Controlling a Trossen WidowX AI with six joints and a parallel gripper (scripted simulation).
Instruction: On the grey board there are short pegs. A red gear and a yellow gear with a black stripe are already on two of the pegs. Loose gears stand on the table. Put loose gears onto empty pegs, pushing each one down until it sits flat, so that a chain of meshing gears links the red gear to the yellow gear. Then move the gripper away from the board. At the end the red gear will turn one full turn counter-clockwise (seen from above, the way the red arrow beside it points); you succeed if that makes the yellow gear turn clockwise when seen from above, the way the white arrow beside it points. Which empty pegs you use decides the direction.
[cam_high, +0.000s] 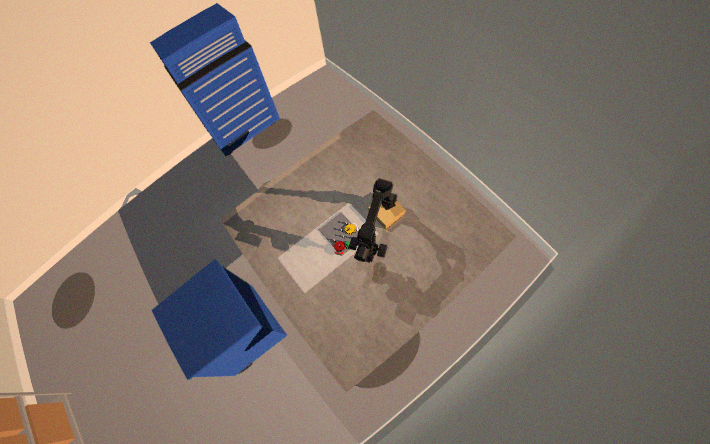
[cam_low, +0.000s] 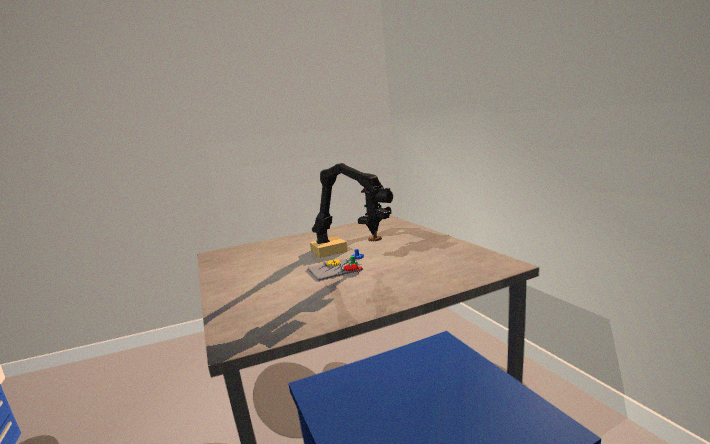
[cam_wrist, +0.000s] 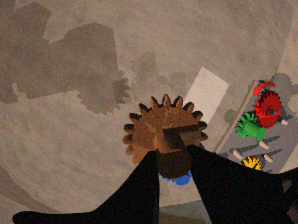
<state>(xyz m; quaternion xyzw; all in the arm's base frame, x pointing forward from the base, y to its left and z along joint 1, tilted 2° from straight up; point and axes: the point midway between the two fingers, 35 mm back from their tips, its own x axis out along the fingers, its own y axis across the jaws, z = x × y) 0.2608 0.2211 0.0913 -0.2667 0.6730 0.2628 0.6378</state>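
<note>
Right now my gripper tip is 6 cm short of the green gear, 13 cm to the left of it and 9 cm above it. From my gripper tip the other things lie so: red gear 11 cm ahead, 15 cm to the right, 10 cm below; blue gear 5 cm behind, 8 cm to the right, 10 cm below; brown gear 1 cm below.
</note>
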